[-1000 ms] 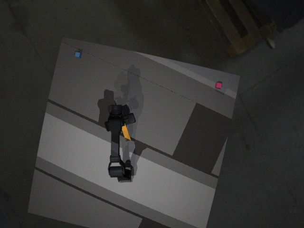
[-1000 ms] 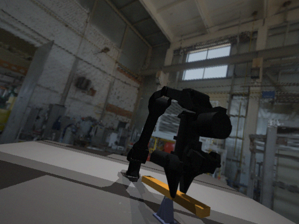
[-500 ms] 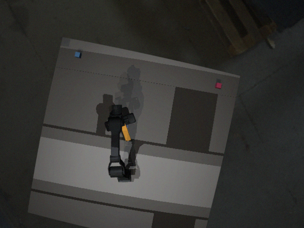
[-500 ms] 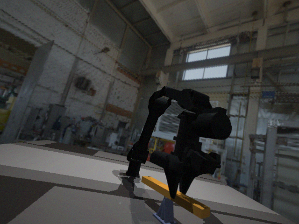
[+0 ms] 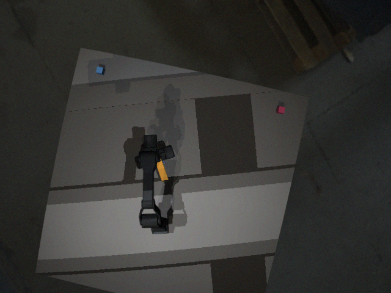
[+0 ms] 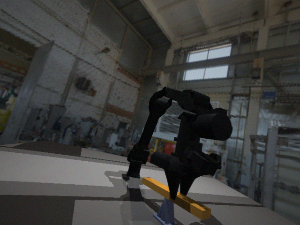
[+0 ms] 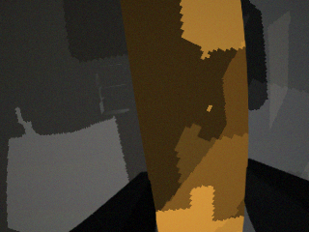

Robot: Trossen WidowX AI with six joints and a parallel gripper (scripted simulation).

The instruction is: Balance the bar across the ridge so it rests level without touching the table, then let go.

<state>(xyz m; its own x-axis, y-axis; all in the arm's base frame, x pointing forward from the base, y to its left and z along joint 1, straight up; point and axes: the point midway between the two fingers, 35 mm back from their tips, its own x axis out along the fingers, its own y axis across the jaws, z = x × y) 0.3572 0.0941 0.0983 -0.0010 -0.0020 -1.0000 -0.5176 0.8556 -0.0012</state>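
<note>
My gripper tip is 2 cm past the bar and 1 cm to the left of it. The rest, counted from my gripper tip: small blue cube 38 cm ahead, 41 cm to the left, 5 cm below; then small red cube 38 cm ahead, 59 cm to the right, 5 cm below.
</note>
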